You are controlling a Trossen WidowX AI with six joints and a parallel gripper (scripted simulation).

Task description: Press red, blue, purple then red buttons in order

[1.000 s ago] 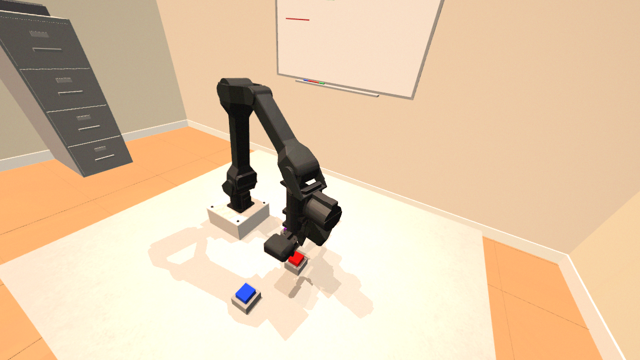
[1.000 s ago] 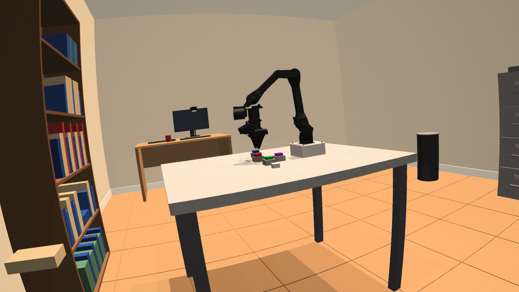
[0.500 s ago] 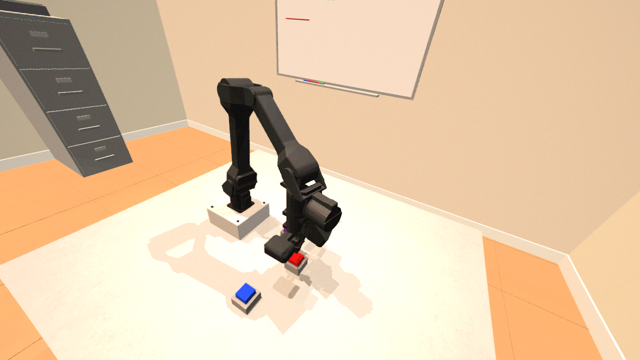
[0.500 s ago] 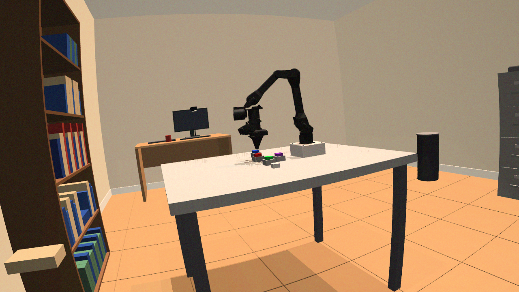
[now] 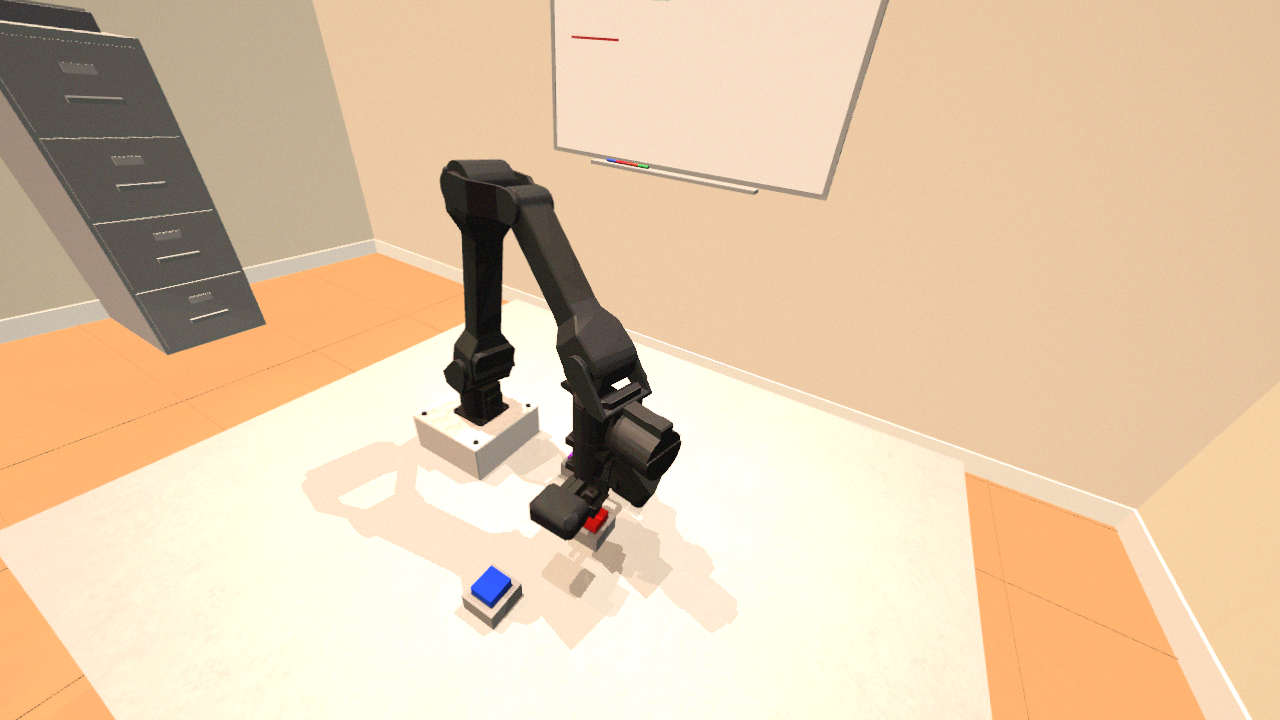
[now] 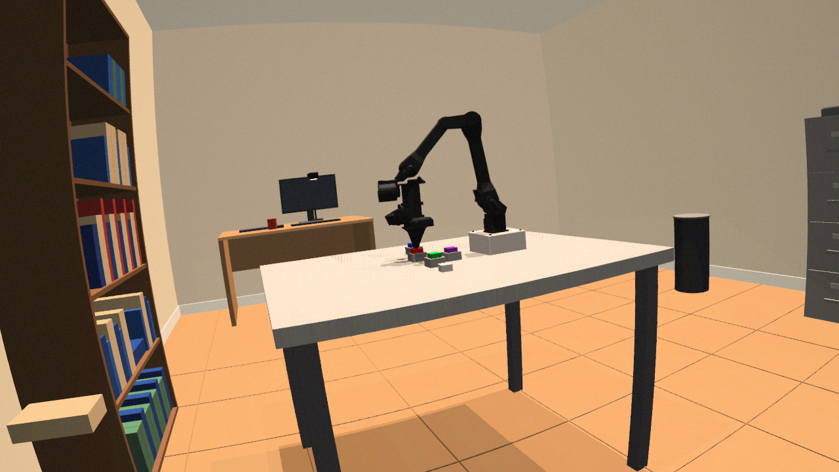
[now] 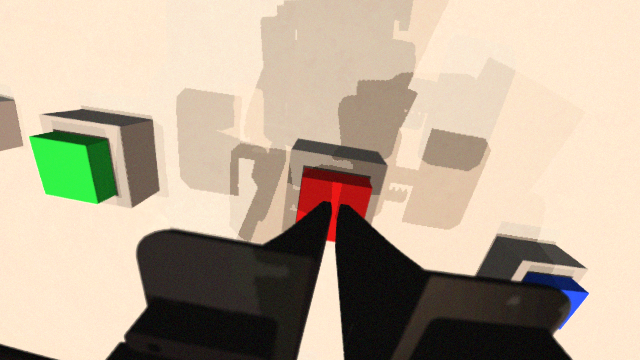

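Right now the blue button is 14 cm to the right of my gripper tip, 4 cm behind it and 1 cm below it. The rest, counted from my gripper tip: green button 14 cm to the left, 1 cm below; red button 1 cm below; purple button 8 cm to the left, 8 cm behind, 1 cm below.
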